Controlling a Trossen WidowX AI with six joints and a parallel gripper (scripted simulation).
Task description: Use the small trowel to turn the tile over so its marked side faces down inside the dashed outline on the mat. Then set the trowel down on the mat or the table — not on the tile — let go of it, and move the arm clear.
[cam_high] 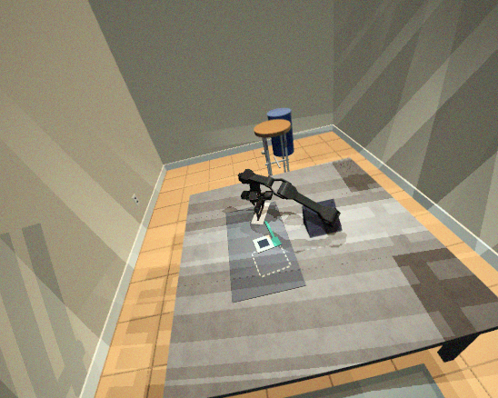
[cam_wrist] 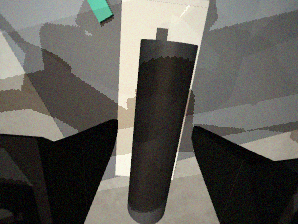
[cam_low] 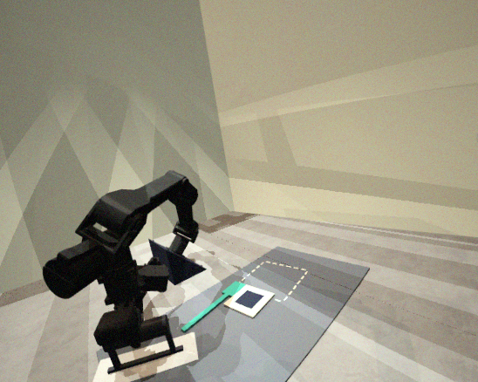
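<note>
My gripper tip is now 2 cm to the right of the black-handled float, 2 cm above it and 1 cm short of it. The rest, counted from my gripper tip: grey mat (24 cm to the left, 8 cm below, 3 cm ahead); then tile (26 cm to the left, 6 cm below); then green trowel (21 cm to the left, 6 cm below, 6 cm behind).
</note>
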